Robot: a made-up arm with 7 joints. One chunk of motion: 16 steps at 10 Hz.
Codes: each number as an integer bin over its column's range. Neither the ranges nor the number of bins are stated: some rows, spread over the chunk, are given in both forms.
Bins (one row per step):
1: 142 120 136 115 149 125 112
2: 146 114 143 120 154 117 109
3: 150 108 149 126 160 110 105
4: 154 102 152 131 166 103 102
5: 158 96 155 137 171 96 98
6: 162 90 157 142 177 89 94
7: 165 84 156 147 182 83 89
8: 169 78 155 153 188 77 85
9: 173 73 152 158 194 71 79
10: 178 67 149 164 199 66 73
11: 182 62 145 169 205 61 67
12: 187 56 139 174 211 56 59
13: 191 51 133 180 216 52 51
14: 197 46 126 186 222 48 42
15: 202 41 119 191 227 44 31
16: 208 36 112 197 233 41 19
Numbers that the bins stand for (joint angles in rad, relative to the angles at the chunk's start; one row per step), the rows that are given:
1: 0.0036 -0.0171 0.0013 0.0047 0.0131 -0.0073 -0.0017
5: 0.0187 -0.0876 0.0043 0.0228 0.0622 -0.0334 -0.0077
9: 0.0328 -0.1553 0.0038 0.0401 0.1136 -0.0560 -0.0159
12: 0.0460 -0.2053 0.0018 0.0533 0.1516 -0.0695 -0.0245
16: 0.0658 -0.2641 -0.0024 0.0722 0.2008 -0.0830 -0.0418
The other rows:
2: 0.0074 -0.0347 0.0024 0.0088 0.0242 -0.0145 -0.0030
3: 0.0112 -0.0524 0.0034 0.0138 0.0376 -0.0208 -0.0047
4: 0.0149 -0.0700 0.0038 0.0179 0.0511 -0.0271 -0.0060
6: 0.0225 -0.1053 0.0046 0.0269 0.0756 -0.0397 -0.0095
7: 0.0253 -0.1229 0.0045 0.0311 0.0868 -0.0451 -0.0116
8: 0.0291 -0.1406 0.0043 0.0360 0.1002 -0.0505 -0.0133
10: 0.0375 -0.1729 0.0034 0.0451 0.1248 -0.0605 -0.0185
11: 0.0413 -0.1876 0.0027 0.0492 0.1382 -0.0650 -0.0211
13: 0.0498 -0.2200 0.0009 0.0582 0.1628 -0.0731 -0.0280
14: 0.0554 -0.2347 -0.0002 0.0632 0.1762 -0.0767 -0.0319
15: 0.0601 -0.2494 -0.0013 0.0673 0.1874 -0.0803 -0.0366

